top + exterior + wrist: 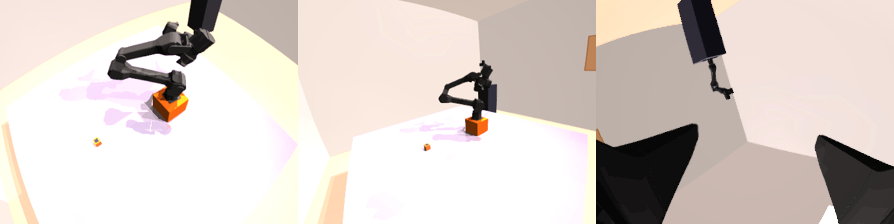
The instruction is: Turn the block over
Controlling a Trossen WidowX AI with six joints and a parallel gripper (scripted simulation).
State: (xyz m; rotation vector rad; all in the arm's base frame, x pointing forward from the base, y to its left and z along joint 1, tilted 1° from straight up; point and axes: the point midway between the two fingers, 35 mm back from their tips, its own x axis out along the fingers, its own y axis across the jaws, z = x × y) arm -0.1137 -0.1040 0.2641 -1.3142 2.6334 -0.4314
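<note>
The orange block lies 54 cm ahead of my gripper tip, 12 cm to the left of it and 34 cm below it.
</note>
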